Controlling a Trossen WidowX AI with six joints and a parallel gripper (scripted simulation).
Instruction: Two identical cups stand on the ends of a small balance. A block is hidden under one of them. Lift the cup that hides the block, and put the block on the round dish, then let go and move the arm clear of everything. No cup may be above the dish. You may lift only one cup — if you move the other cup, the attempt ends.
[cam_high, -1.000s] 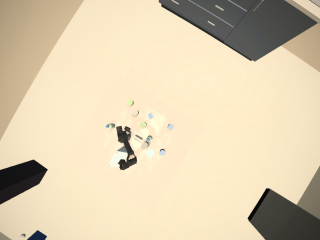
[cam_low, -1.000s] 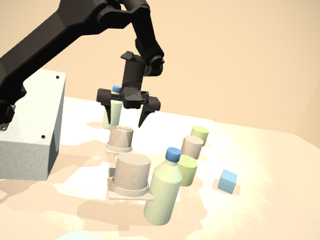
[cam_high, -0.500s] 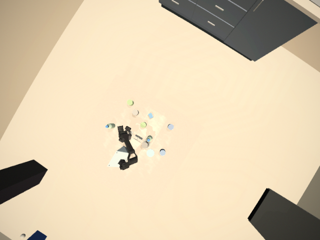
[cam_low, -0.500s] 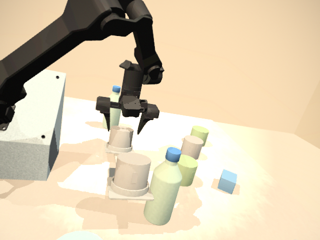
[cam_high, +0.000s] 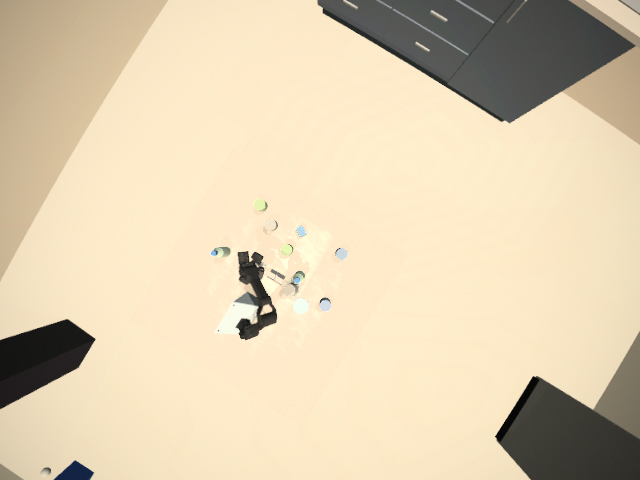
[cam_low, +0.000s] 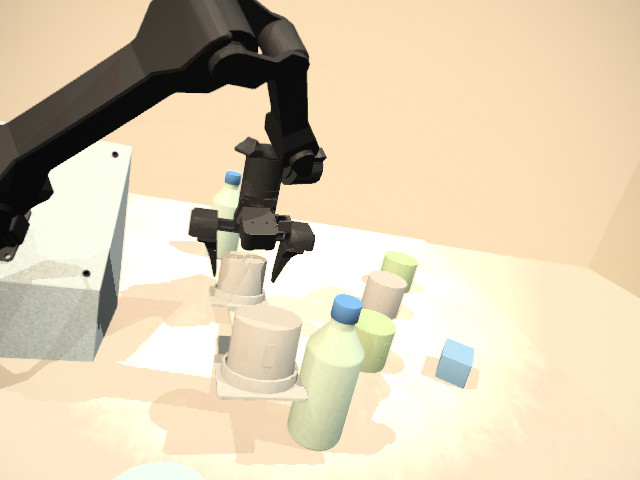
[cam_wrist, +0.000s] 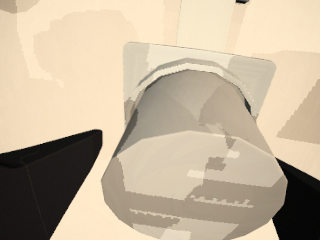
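The pale grey block is 10 mm below my gripper tip. The rest, counted from my gripper tip: round dish: 60 mm behind, 370 mm to the right, 50 mm below; then balance beam: 10 mm ahead, 140 mm to the right, 20 mm below; then blue cube: 330 mm ahead, 110 mm to the right, 30 mm below.
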